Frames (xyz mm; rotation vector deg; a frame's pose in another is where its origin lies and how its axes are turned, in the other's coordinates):
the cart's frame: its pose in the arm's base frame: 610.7 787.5 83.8 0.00 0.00 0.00
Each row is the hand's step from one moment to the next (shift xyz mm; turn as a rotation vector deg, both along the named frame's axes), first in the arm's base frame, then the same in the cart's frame.
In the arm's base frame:
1: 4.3 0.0 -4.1 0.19 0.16 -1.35
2: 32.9 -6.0 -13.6 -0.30 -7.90 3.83
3: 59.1 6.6 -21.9 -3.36 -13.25 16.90
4: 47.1 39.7 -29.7 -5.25 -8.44 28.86
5: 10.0 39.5 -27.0 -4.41 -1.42 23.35
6: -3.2 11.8 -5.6 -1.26 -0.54 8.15
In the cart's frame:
1: 4.3 0.0 -4.1 0.19 0.16 -1.35
2: 32.9 -6.0 -13.6 -0.30 -7.90 3.83
3: 59.1 6.6 -21.9 -3.36 -13.25 16.90
4: 47.1 39.7 -29.7 -5.25 -8.44 28.86
5: 10.0 39.5 -27.0 -4.41 -1.42 23.35
6: -3.2 11.8 -5.6 -1.26 -0.54 8.15

